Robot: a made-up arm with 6 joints.
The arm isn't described. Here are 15 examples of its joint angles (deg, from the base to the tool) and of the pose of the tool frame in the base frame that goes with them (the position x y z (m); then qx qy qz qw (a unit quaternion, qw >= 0)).
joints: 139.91 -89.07 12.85 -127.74 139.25 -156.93
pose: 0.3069 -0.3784 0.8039 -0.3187 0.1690 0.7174 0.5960
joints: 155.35 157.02 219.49 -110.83 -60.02 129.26
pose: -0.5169 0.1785 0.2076 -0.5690 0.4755 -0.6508 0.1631
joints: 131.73 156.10 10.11 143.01 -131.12 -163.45
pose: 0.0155 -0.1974 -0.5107 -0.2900 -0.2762 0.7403 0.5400
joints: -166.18 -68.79 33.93 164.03 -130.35 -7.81
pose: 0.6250 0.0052 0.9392 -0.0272 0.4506 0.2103 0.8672
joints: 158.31 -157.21 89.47 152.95 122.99 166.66
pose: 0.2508 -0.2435 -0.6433 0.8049 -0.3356 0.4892 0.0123
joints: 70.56 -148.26 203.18 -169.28 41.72 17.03
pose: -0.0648 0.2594 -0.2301 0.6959 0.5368 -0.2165 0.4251
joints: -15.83 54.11 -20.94 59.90 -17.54 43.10
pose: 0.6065 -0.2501 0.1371 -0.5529 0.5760 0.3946 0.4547
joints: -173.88 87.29 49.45 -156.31 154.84 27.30
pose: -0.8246 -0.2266 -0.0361 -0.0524 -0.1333 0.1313 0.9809
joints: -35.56 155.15 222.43 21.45 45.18 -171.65
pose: 0.2008 -0.3151 0.3177 0.4770 -0.2528 0.7054 0.4593
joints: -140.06 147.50 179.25 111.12 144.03 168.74
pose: -0.4327 -0.4328 0.2521 0.7151 0.1899 -0.2587 0.6209
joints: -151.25 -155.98 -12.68 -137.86 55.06 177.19
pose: 0.5226 0.1598 0.2144 0.6192 0.2348 0.7315 0.1623
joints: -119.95 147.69 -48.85 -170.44 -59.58 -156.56
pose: 0.2285 0.1003 0.0373 0.7624 0.4683 -0.1926 0.4030
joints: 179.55 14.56 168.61 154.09 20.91 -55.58
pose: 0.3461 -0.1376 0.9235 0.6137 -0.3406 0.1867 0.6874
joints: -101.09 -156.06 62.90 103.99 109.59 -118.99
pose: 0.1300 0.4750 -0.5831 0.9646 -0.1670 0.1868 0.0828
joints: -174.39 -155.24 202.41 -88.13 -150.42 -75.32
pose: -0.2781 -0.0224 -0.3276 0.9727 -0.2074 -0.0120 0.1034
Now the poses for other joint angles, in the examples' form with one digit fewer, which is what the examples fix.
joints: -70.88 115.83 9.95 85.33 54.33 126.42
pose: 0.137 -0.432 -0.439 -0.786 0.005 0.365 0.498
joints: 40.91 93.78 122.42 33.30 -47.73 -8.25
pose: 0.750 0.484 0.566 -0.198 0.082 0.159 0.964
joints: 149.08 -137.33 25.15 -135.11 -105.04 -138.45
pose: 0.607 -0.488 0.177 0.516 -0.232 -0.799 0.203
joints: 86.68 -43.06 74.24 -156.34 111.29 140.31
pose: -0.167 -0.500 1.115 0.376 0.201 0.496 0.756
